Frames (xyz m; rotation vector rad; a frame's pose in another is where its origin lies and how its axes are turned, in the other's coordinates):
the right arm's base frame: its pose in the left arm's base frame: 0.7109 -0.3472 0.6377 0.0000 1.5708 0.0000
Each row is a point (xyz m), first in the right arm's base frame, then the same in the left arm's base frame.
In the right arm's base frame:
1: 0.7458 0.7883 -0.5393
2: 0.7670 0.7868 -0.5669
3: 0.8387 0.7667 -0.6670
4: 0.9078 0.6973 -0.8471
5: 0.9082 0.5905 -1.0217
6: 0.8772 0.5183 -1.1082
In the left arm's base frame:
1: 0.1716 0.4411 -0.1081
2: 0.1440 0.4396 -0.1293
3: 0.0439 0.4195 -0.2010
4: -0.1362 0.3501 -0.2701
5: -0.3108 0.2433 -0.2705
6: -0.3973 0.1711 -0.2395

